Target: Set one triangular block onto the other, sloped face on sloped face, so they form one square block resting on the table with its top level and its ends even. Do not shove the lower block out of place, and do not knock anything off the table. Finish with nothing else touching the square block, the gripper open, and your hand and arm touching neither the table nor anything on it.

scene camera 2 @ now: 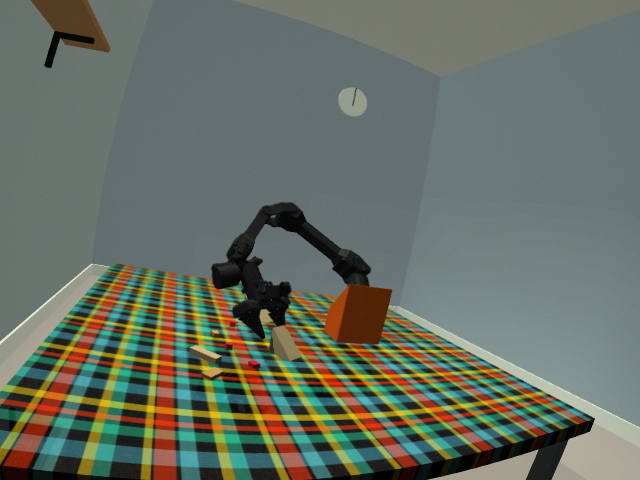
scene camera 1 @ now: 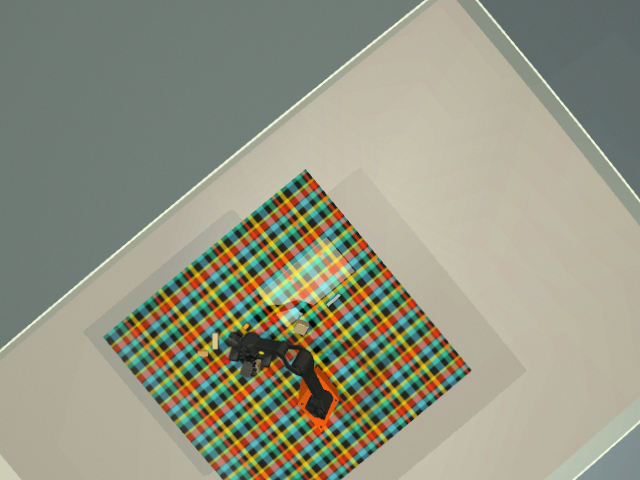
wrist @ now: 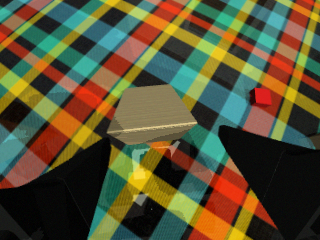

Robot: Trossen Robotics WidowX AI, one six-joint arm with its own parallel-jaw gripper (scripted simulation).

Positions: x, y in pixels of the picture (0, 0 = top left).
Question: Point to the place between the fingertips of the gripper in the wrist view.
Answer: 165, 136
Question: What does the gripper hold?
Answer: Nothing.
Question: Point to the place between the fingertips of the gripper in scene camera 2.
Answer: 274, 336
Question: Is the gripper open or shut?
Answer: Open.
